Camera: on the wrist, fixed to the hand. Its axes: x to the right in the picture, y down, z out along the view.
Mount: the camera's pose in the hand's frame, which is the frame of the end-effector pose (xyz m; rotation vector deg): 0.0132 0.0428 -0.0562 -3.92 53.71 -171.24
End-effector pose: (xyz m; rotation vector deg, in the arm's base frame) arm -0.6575 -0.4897 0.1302 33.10 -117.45 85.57
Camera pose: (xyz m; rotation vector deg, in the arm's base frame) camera -0.6847 -0.4238 0.1214 69.08 33.51 -25.54
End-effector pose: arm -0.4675 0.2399 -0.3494 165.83 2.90 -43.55
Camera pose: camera -0.4257 0.2061 -0.3017 -9.83 -149.78 -34.28
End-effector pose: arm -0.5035 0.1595 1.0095 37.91 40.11 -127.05
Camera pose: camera -0.4658 0.1638 0.9485 0.99 -43.99 30.79
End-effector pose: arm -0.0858 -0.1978 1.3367 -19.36 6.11 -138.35
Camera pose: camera -0.0837 -0.2397 1.2783 -27.37 0.10 43.82
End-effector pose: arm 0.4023 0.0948 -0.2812 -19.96 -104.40 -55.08
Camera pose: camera 0.4588 0.0780 -0.2401 -135.74 -2.98 88.70
